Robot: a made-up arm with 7 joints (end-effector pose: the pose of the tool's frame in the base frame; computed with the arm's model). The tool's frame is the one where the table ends. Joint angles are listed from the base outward.
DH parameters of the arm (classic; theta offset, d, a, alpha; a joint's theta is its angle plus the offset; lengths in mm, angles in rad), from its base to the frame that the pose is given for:
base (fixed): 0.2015 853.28 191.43 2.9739
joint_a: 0 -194.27 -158.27 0.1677
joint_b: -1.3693 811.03 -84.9 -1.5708
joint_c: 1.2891 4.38 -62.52 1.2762
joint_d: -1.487 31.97 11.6 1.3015
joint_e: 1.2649 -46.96 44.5 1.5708
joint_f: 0 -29.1 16.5 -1.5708
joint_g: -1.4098 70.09 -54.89 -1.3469
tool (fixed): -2.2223 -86.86 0 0
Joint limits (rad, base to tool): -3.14..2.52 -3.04..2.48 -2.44..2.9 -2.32..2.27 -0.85..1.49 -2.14..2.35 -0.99..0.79
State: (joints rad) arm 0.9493 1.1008 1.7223 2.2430 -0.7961 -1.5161 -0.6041
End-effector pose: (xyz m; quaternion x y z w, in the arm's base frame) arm 0.1102 0.0489 0.3507 0.4772 -0.7941 0.2946 0.2345
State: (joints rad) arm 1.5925 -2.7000 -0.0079 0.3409 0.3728 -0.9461 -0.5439
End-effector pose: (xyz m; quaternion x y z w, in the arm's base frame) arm 0.4422 0.1840 0.1255 -0.5192 0.0065 0.6685 0.5324
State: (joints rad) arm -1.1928 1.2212 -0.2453 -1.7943 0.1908 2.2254 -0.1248
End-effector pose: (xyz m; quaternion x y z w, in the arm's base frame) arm -0.0867 -0.2087 0.2283 0.4059 -0.2115 0.8766 0.1487
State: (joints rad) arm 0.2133 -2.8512 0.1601 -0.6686 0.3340 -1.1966 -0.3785
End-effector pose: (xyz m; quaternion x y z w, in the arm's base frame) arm -0.0386 0.1355 0.2018 -0.0924 0.4367 -0.8947 0.0172
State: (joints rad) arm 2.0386 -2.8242 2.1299 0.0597 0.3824 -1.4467 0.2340
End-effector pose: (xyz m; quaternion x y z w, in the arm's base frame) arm 0.4304 0.1154 0.3698 0.6942 0.2547 0.5646 0.3666
